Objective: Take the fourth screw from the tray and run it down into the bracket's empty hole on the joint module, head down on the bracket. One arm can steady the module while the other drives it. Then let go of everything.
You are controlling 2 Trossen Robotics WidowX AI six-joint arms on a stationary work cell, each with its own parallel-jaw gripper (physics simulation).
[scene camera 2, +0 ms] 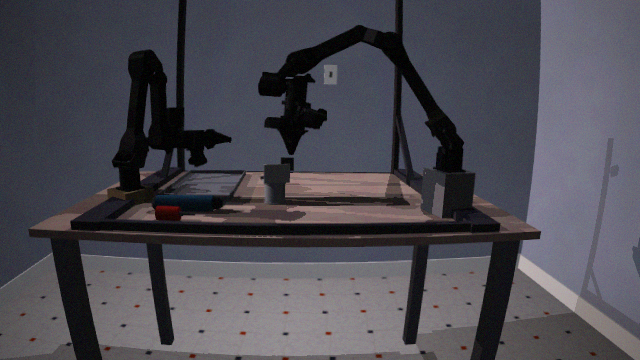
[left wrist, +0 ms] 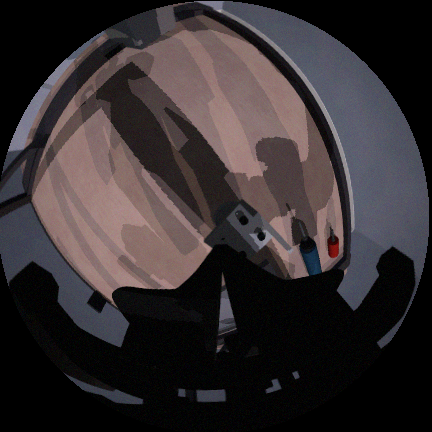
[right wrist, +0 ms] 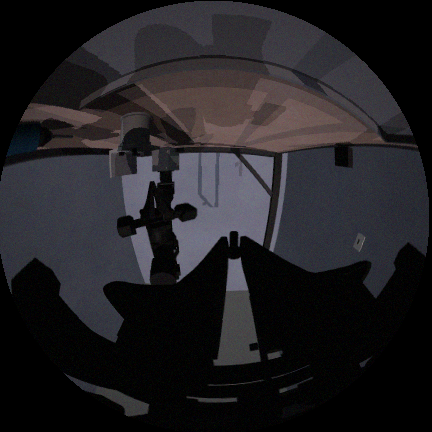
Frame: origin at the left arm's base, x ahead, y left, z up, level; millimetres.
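Seen in the pictures: left gripper, fingertip midpoint: [scene camera 2: 291,154] [left wrist: 220,249] [right wrist: 151,180]; right gripper, fingertip midpoint: [scene camera 2: 231,139] [right wrist: 232,241]; left arm's base, link origin: [scene camera 2: 449,170] [right wrist: 165,170]; right arm's base, link origin: [scene camera 2: 130,188].
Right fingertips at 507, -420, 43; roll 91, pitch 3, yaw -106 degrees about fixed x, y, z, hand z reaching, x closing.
Pixels of each thing's top centre, then the offset from my right fingertips to it, as dx, dy, dz. "*": a spot on its surface instead.
- joint module, top centre: [right wrist: 134,149] [scene camera 2: 274,179] -96, +196, -92
- small black screw, top centre: [right wrist: 232,255] +4, -1, +9
- grey tray, top centre: [left wrist: 217,319] [scene camera 2: 206,181] +79, -57, -140
- blue-handled screwdriver, surface spot: [left wrist: 310,260] * +108, +239, -118
- red-handled tool, top centre: [scene camera 2: 175,206] [left wrist: 336,245] +175, +320, -122
The joint module [scene camera 2: 275,195] [right wrist: 135,121] stands upright on the table, with the grey bracket [scene camera 2: 276,173] [left wrist: 252,227] [right wrist: 120,164] at its top. Two dark round spots show on the bracket in the left wrist view; part of it is hidden behind my fingers. My left gripper [scene camera 2: 291,152] [left wrist: 220,249] [right wrist: 151,180] is shut and empty, pointing down above the bracket and apart from it. My right gripper [scene camera 2: 230,139] [right wrist: 232,241] is shut on a small black screw [right wrist: 234,246], held level in the air left of the module. The bracket's empty hole cannot be made out clearly.
A grey tray [scene camera 2: 212,183] lies at the back left. A blue-handled screwdriver [scene camera 2: 185,202] [left wrist: 310,260] [right wrist: 25,138] and a red-handled tool [scene camera 2: 168,213] [left wrist: 333,247] lie at the front left. A dark frame bar [scene camera 2: 280,228] runs along the front edge. Upright posts [scene camera 2: 398,100] stand behind.
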